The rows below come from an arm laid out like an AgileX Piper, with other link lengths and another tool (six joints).
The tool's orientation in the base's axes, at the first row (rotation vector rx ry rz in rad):
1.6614, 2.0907, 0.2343
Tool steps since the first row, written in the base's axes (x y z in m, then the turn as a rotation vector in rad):
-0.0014, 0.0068, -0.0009, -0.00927, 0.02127, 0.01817
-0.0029, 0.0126, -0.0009, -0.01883, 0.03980, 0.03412
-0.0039, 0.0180, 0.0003, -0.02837, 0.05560, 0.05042
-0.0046, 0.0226, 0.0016, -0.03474, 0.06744, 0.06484
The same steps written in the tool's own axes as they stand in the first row. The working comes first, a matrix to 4 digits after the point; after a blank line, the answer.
The tool's axes in the first row as the columns of a matrix, in the base's axes (used below as rounded here):
-0.1675, 0.8774, 0.4495
0.9552, 0.2574, -0.1464
-0.2442, 0.4049, -0.8812

0.0069, 0.0002, -0.0008, 0.01743, 0.00470, -0.02329
0.0127, 0.0003, -0.0024, 0.03284, 0.00754, -0.04436
0.0178, 0.0013, -0.0047, 0.04555, 0.00983, -0.06532
0.0220, 0.0024, -0.0068, 0.05440, 0.01313, -0.08263

